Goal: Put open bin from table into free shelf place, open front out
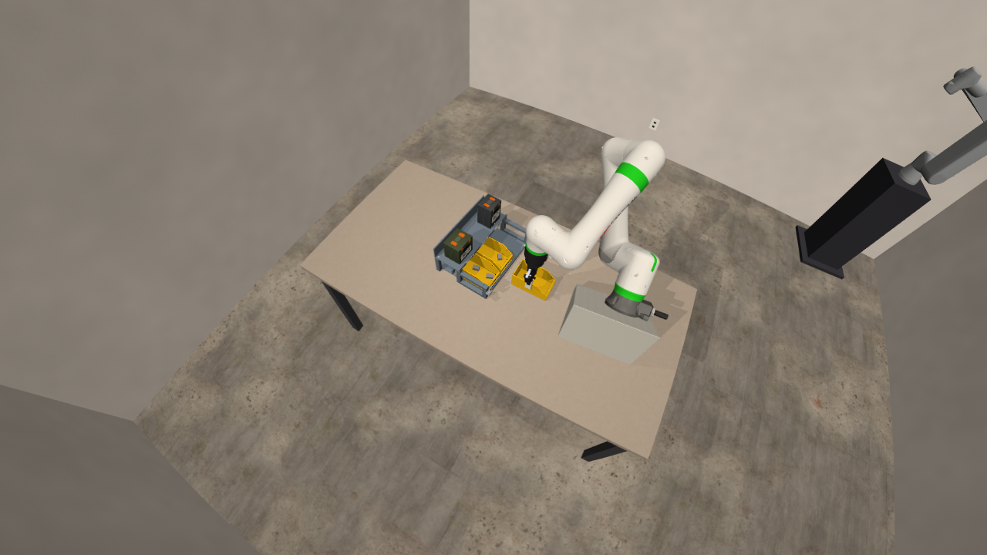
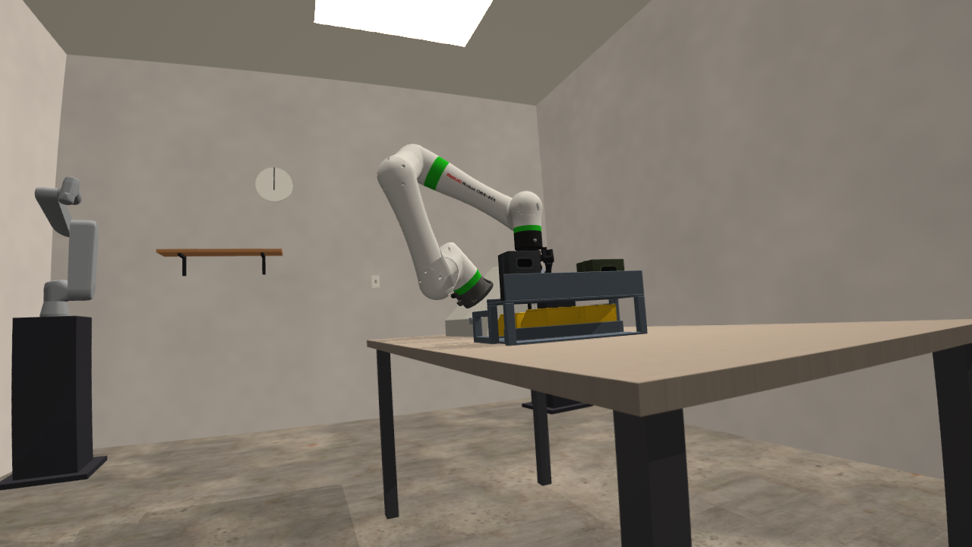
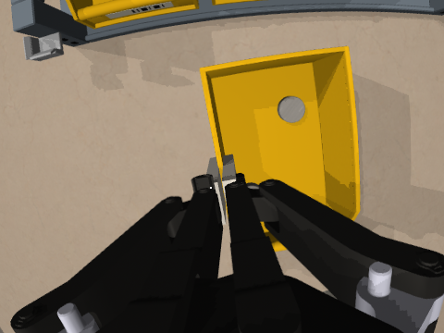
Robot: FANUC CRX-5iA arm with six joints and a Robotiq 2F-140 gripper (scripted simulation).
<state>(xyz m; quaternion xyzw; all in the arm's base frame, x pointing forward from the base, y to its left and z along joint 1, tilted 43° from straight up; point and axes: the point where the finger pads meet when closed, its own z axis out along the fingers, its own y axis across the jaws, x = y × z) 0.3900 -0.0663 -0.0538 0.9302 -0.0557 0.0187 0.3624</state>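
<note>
Now: the shelf lip 120 mm ahead of my hand, 80 mm to the right of it and 70 mm below it. Also, from my hand: grey shelf floor 250 mm ahead, 100 mm to the right, 70 mm below.
</note>
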